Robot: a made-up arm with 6 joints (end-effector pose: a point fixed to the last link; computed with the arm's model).
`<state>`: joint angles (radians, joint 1 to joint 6).
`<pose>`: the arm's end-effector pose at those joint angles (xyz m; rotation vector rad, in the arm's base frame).
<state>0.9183 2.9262 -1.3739 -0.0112 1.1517 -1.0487</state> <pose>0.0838 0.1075 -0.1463 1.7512 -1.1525 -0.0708</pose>
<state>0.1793 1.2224 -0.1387 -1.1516 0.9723 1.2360</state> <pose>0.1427 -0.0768 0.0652 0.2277 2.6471 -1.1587</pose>
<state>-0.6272 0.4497 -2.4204 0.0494 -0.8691 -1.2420</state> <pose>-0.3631 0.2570 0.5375 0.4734 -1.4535 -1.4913</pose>
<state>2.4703 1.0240 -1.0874 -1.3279 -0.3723 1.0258</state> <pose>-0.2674 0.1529 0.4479 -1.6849 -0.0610 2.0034</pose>
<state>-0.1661 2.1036 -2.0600 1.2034 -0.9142 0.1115</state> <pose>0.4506 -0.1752 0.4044 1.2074 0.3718 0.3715</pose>
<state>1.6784 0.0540 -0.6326 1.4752 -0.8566 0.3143</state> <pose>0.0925 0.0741 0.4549 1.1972 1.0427 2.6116</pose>
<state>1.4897 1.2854 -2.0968 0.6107 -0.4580 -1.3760</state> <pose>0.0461 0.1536 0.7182 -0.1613 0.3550 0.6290</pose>
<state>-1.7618 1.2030 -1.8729 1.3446 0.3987 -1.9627</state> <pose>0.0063 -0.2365 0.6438 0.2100 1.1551 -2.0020</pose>
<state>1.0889 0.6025 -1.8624 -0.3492 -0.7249 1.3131</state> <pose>-0.1055 -0.1368 0.6898 -0.2580 -0.5682 2.0260</pose>
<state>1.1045 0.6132 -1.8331 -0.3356 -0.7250 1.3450</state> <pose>-0.0950 -0.1242 0.6920 -0.2598 -0.5265 2.0962</pose>
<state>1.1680 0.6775 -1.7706 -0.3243 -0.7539 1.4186</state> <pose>-0.0657 -0.0803 0.6977 -0.2762 -0.4207 2.2712</pose>
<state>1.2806 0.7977 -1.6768 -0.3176 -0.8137 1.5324</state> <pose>-0.0314 0.0003 0.6948 -0.3088 -0.2397 2.5462</pose>
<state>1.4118 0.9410 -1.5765 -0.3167 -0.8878 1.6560</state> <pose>-0.0174 0.0943 0.6726 -0.3523 -0.0139 2.8424</pose>
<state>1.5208 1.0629 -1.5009 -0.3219 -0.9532 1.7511</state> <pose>-0.0260 0.1659 0.6408 -0.3986 0.1883 3.0655</pose>
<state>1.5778 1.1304 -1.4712 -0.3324 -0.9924 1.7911</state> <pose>-0.0377 0.1984 0.6214 0.4194 -0.2743 -3.0360</pose>
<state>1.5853 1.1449 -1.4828 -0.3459 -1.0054 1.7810</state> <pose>-0.0410 0.2001 0.6212 0.4441 -0.2576 -3.0408</pose>
